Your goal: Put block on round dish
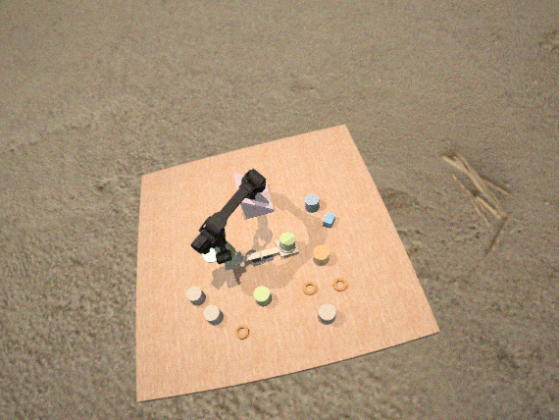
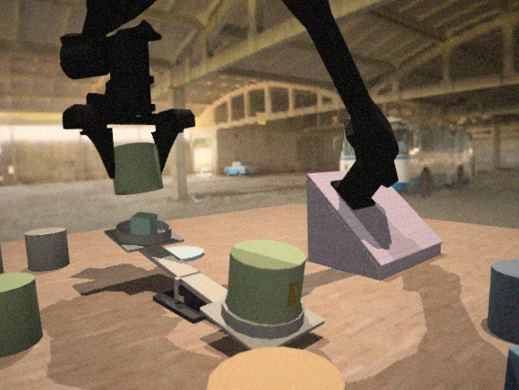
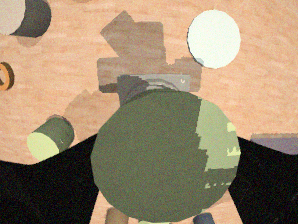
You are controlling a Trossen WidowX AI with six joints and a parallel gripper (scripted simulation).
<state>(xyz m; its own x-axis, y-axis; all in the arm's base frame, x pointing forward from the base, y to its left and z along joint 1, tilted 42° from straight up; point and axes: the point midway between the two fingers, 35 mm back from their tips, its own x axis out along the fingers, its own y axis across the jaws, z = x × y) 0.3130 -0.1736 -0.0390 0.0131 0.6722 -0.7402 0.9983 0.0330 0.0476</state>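
My gripper tip is 7 cm above the small block and 1 cm to the right of it. From my gripper tip the other things lie so: pale round dish: 16 cm below, 11 cm behind, 9 cm to the right; small balance: 14 cm to the left, 12 cm below, 1 cm behind; orange cylinder: 42 cm to the left, 12 cm below, 9 cm ahead.
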